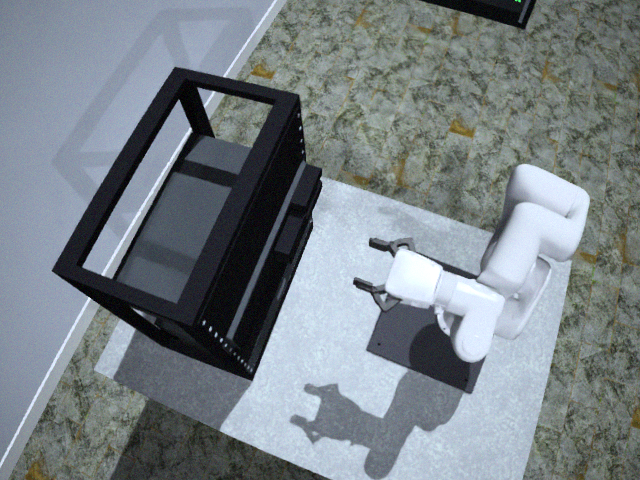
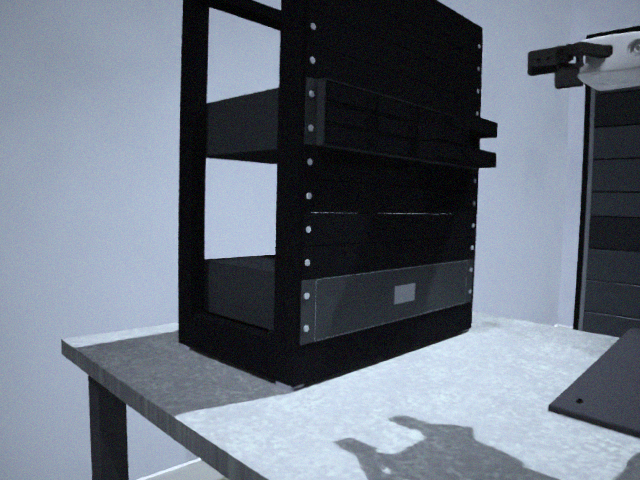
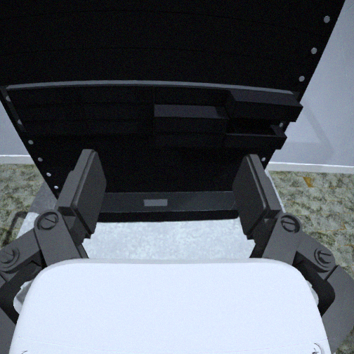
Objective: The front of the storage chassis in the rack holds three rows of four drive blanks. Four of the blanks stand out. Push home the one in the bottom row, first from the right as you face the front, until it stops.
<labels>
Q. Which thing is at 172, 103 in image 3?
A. A black rack.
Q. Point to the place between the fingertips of my gripper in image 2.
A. At 542, 71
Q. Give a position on a black rack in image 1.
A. At 214, 257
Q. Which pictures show the black rack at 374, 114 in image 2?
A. Image 1, image 2 and image 3: all of them.
</labels>
